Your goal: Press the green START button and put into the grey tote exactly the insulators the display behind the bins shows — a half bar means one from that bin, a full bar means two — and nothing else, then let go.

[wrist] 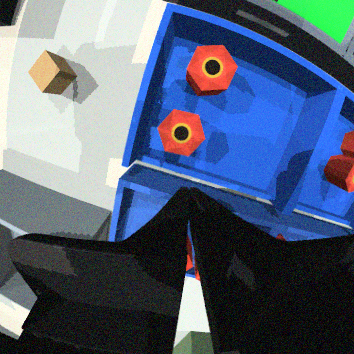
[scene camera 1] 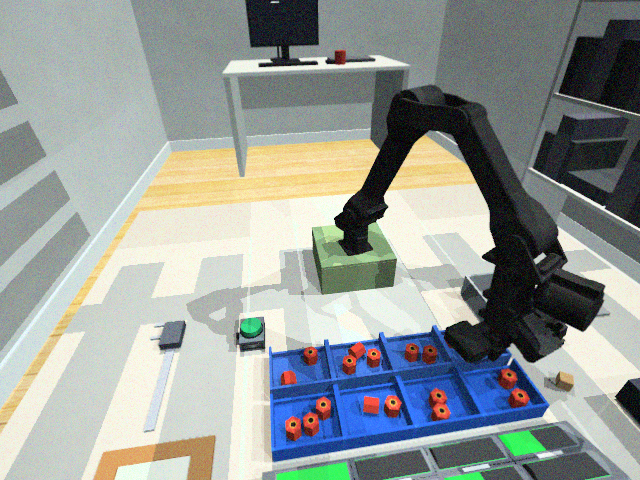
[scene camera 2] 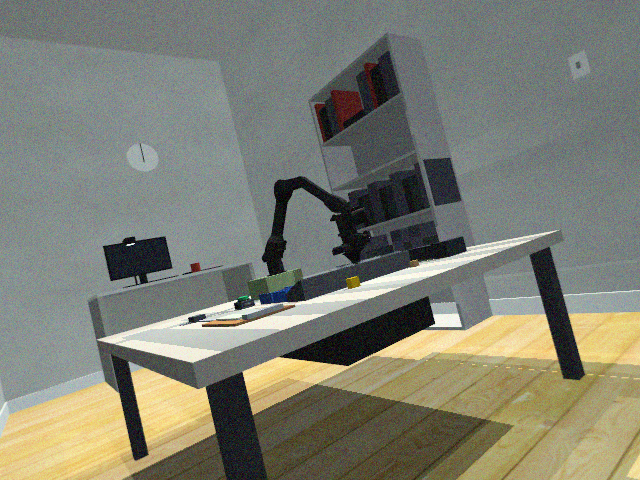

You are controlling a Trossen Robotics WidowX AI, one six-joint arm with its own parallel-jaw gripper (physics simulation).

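Places are measured from the arm's base along level axes (x back, y right, z up), in millimetres.
Pixels of known places: gripper, between the fingertips: (wrist: 187, 194) (scene camera 1: 492, 359); arm's base, origin of its link: (scene camera 1: 355, 245) (scene camera 2: 277, 274).
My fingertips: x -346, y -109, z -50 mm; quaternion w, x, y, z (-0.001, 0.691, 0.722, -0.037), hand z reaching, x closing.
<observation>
Ahead of a thing's pixels: the offset from my fingertips to its middle. "spot": to the spot under its first point.
My gripper (scene camera 1: 501, 348) (scene camera 2: 355, 260) (wrist: 187, 194) is shut and empty, low over the back right compartment of the blue bins (scene camera 1: 361, 441) (scene camera 2: 276, 297). It hides most of that compartment; slivers of red show between and beside the fingers in the wrist view. Two red insulators {dx -33, dy -7, dz -16 mm} (scene camera 1: 507, 378) (wrist: 181, 132) stand in the front right compartment; other compartments hold more, some lying. The grey tote {dx +101, dy -140, dz -7 mm} (scene camera 1: 467, 290) (wrist: 55, 210) is behind the arm; its inside is mostly hidden. The green START button {dx +229, dy +387, dz -14 mm} (scene camera 1: 251, 326) (scene camera 2: 243, 299) is left of the bins. The display {spot: dx -169, dy +238, dz +0 mm} (scene camera 2: 356, 272) has green bars {dx -136, dy +41, dz -10 mm} (scene camera 1: 522, 441), partly cut off.
A small wooden cube {dx -69, dy -102, dz -24 mm} (scene camera 1: 564, 380) (scene camera 2: 414, 263) (wrist: 52, 72) lies right of the bins. A yellow cube {dx -210, dy +318, dz -20 mm} (scene camera 2: 353, 282) is by the display. The arm stands on a green block (scene camera 1: 356, 273). A dark-headed tool {spot: dx +278, dy +540, dz -15 mm} (scene camera 1: 172, 334) and an orange-brown frame {spot: dx +29, dy +494, dz -28 mm} (scene camera 1: 206, 454) lie at the left.
</observation>
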